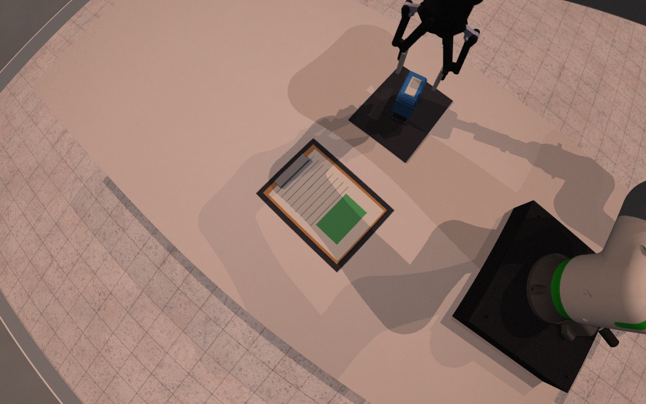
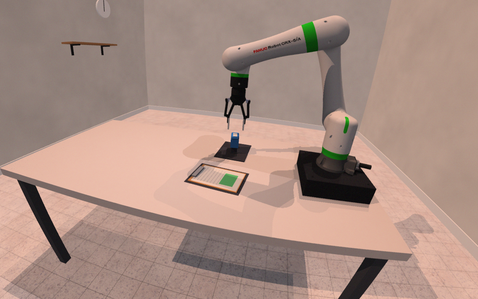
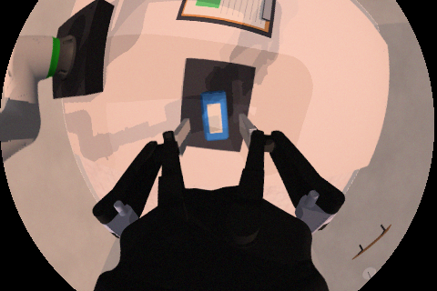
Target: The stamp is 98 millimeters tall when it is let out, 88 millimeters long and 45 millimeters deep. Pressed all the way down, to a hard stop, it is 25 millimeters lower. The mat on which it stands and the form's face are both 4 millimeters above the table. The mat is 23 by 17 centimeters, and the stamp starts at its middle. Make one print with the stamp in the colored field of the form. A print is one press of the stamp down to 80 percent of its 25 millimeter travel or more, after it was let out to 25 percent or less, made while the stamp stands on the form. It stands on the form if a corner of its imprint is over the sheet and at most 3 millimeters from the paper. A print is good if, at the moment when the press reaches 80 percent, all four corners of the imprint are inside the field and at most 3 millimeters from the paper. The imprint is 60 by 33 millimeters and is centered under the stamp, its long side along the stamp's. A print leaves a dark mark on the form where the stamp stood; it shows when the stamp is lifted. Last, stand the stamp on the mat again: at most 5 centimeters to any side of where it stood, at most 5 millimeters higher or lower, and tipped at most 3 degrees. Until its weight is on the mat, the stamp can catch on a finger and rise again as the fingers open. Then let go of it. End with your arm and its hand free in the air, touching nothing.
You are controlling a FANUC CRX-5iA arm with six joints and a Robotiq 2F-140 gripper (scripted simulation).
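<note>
The stamp is 11 cm below my hand. From my hand the other things lie so: form (31 cm to the left, 16 cm below, 2 cm behind); then mat (16 cm below).
</note>
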